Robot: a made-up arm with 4 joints.
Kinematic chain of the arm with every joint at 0, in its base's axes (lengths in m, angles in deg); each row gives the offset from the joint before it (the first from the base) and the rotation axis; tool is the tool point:
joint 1: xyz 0 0 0.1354 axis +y
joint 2: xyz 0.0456 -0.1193 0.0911 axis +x
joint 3: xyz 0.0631 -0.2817 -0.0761 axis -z
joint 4: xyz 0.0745 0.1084 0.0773 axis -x
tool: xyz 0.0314 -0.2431 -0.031
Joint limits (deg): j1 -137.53..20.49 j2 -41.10..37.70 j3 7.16..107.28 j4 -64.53..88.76
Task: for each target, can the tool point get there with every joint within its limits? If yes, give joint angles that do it. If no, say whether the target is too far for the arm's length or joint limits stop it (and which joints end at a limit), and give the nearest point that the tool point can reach.
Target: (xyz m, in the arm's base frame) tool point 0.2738 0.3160 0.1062
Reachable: no: joint limits stop it (at a limit: joint 2, joint 3, joint 4) | nearest point 0.3320 -0.1860 0.1000 | short by 0.505 m
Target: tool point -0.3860 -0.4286 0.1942
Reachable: yes | joints -86.49 -27.74 74.32 36.15
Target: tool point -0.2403 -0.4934 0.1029
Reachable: yes | joints -95.70 -11.26 85.85 24.86
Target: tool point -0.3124 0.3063 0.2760
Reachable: no: joint limits stop it (at a limit: joint 2, joint 3, joint 4) | nearest point -0.4347 -0.1275 0.3310 | short by 0.454 m
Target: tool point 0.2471 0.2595 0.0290
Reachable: no: joint limits stop it (at a limit: joint 2, joint 3, joint 4) | nearest point 0.3067 -0.1860 0.0033 | short by 0.450 m
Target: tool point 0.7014 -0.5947 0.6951
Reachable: no: too far | nearest point 0.3406 -0.3780 0.4996 | short by 0.464 m
